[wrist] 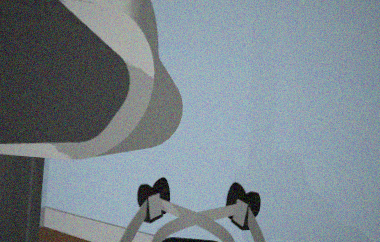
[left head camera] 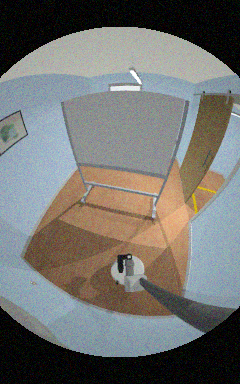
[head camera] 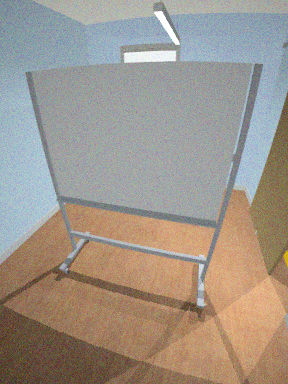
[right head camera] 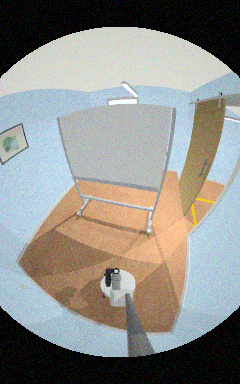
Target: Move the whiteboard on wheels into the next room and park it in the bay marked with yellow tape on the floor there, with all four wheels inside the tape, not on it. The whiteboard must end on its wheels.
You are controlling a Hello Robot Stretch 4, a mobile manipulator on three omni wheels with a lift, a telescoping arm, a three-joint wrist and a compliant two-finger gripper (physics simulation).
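Frame: origin at the robot's base, x up, y ahead, z left, level; millimetres.
Seen in the pictures: gripper, fingertip midpoint: [wrist: 198,194] [left head camera: 121,284] [right head camera: 107,298].
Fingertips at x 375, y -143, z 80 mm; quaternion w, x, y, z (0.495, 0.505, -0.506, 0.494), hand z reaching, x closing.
Note:
A point is followed by its place in that frame.
The whiteboard [head camera: 142,140] {x 1234, y 1148, z -16 mm} [left head camera: 125,135] {x 1158, y 1148, z -15 mm} [right head camera: 117,145] {x 1204, y 1140, z -41 mm} stands upright on its two-footed frame, ahead of me, with its broad grey face toward the head camera. The near ends of both feet show; the far wheels are too small or hidden to make out. Yellow tape [head camera: 286,258] {x -27, y 1208, z -1576 mm} [left head camera: 195,203] {x -20, y 983, z -1541 mm} [right head camera: 194,215] {x -21, y 1001, z -1535 mm} shows on the floor beyond the doorway at the right; part of the bay is hidden. My gripper [wrist: 198,194] {x 375, y -143, z 80 mm} is open, its two fingertips well apart with blue wall behind them, and is not touching the whiteboard.
A brown sliding door [head camera: 272,210] {x 427, y 1485, z -1385 mm} [left head camera: 204,145] {x 1089, y 1379, z -1351 mm} [right head camera: 202,145] {x 1238, y 1420, z -1363 mm} hangs right of the whiteboard, beside the doorway. Blue walls close in the room. A picture [left head camera: 12,131] {x 1551, y 1191, z 1484 mm} [right head camera: 12,144] {x 1544, y 1156, z 1496 mm} hangs on the left wall. My round base [left head camera: 118,272] {x 186, y -22, z 108 mm} [right head camera: 128,287] {x 187, y -39, z -124 mm} is behind the whiteboard's near side.

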